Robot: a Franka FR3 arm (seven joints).
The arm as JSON. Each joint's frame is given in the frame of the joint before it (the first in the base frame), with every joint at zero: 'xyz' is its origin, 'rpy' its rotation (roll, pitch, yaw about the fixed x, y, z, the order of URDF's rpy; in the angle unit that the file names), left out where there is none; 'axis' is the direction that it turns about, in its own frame. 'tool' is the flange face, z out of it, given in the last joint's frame.
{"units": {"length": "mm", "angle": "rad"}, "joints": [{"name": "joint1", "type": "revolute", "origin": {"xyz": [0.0, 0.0, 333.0]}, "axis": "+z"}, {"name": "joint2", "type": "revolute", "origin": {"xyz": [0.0, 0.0, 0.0]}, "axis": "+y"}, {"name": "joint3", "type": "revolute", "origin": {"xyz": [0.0, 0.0, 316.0]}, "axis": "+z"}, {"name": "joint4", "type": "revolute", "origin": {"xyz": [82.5, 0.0, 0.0]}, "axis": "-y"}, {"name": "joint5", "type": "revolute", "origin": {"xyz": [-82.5, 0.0, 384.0]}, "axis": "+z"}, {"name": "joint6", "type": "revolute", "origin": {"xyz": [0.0, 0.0, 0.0]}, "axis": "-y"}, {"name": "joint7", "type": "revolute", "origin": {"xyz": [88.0, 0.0, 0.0]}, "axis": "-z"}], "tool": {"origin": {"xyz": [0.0, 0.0, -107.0], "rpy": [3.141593, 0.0, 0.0]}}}
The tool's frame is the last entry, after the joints.
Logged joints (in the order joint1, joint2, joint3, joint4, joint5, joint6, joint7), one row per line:
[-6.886 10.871 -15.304 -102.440 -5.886 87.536 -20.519]
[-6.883 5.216 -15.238 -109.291 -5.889 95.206 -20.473]
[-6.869 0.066 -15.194 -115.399 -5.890 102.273 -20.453]
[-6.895 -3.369 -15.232 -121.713 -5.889 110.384 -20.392]
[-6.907 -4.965 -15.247 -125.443 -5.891 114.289 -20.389]
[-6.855 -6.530 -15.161 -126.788 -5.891 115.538 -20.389]
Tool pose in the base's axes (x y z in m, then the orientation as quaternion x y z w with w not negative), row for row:
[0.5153 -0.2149 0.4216 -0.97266 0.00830 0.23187 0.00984]
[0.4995 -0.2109 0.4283 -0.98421 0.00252 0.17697 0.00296]
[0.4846 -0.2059 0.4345 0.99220 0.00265 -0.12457 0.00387]
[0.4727 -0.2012 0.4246 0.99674 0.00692 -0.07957 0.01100]
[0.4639 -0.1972 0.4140 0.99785 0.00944 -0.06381 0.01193]
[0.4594 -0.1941 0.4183 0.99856 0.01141 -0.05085 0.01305]
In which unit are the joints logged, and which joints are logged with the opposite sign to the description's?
The joints are logged in degrees. Opposite sign: none.
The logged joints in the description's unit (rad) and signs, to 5 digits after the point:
[-0.12018 0.18973 -0.26711 -1.78792 -0.10273 1.52779 -0.35812]
[-0.12013 0.09104 -0.26595 -1.90749 -0.10278 1.66166 -0.35732]
[-0.11989 0.00115 -0.26519 -2.01409 -0.10280 1.78500 -0.35697]
[-0.12034 -0.05880 -0.26585 -2.12429 -0.10278 1.92656 -0.35591]
[-0.12055 -0.08666 -0.26611 -2.18939 -0.10282 1.99472 -0.35586]
[-0.11964 -0.11397 -0.26461 -2.21287 -0.10282 2.01652 -0.35586]

